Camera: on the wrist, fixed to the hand. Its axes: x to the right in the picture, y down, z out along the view.
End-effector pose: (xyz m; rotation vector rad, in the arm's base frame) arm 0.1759 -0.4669 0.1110 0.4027 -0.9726 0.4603
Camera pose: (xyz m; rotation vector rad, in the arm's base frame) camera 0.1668 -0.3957 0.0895 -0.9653 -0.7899 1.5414
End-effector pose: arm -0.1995 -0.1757 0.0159 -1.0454 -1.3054 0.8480
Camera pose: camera -0.1547 -0.1691 -0.0438 -2.5217 -0.1320 1.2630
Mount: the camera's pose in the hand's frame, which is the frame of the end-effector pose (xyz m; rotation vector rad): -0.0092 0.0616 -0.0416 -0.4936 0.4149 1.5234
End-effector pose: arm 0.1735 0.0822 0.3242 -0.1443 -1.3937 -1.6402
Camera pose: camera 0.2408 0.0592 0.3478 -0.8501 -0.2327 -0.5639
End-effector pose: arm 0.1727 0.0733 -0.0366 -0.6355 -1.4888 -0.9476
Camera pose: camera 0.2475 0.0713 -0.0347 -1.4802 -0.1087 -0.1447
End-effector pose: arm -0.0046 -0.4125 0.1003 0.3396 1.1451 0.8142
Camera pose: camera -0.0681 -0.3842 0.1281 0.6367 0.8589 2.5379
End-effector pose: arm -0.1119 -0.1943 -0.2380 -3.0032 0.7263 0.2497
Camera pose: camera -0.1420 -0.2482 -0.1956 1.3733 -2.1307 0.1561
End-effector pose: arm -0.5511 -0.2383 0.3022 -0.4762 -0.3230 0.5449
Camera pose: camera -0.5670 -0.2115 0.2341 -1.2897 0.4073 1.8213
